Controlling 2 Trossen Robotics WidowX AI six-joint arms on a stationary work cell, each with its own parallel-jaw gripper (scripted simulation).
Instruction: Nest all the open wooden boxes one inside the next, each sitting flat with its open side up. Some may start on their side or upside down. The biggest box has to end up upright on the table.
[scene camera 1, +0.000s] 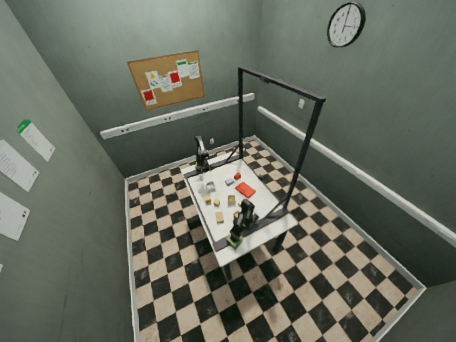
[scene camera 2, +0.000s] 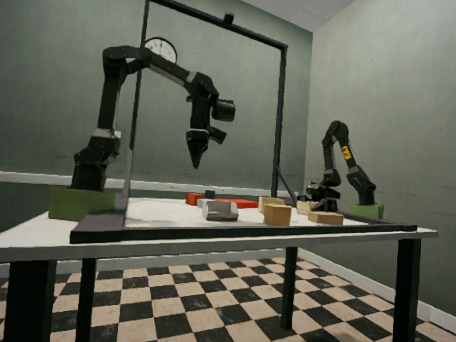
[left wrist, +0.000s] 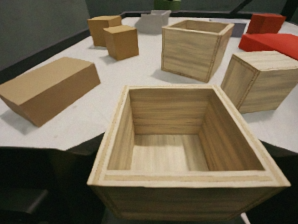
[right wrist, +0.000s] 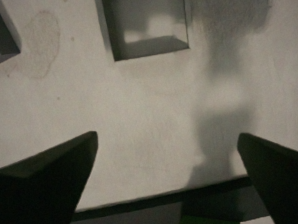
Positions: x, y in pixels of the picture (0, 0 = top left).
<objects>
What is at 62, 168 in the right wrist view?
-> My right gripper.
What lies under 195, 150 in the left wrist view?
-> An open wooden box.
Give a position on an open wooden box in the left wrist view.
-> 187, 51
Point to my right gripper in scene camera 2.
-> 196, 168
</objects>
